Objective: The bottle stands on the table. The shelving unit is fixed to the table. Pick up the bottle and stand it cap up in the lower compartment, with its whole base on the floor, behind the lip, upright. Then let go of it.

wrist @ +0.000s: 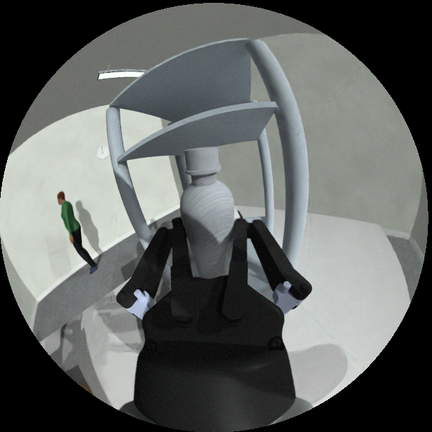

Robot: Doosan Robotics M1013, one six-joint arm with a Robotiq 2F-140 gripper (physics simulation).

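The grey bottle [207, 220] is upright, cap up, in the middle of the wrist view. My gripper [209, 207] is shut on the bottle's body, one finger on each side. The blue-grey shelving unit [296, 175] stands beyond the bottle, with a top board, a middle board and round posts. The bottle's cap shows just below the front edge of the middle board, in line with the opening between the front posts. The bottle's base and most of the lower compartment's floor and lip are hidden behind the gripper. How far the bottle is from the unit is hard to tell.
The unit's left front post [126, 192] and its thick right front post flank the bottle. The middle board [200, 131] spans above the cap. The pale table top [350, 270] extends to the right. A person in green [70, 220] stands far left by the wall.
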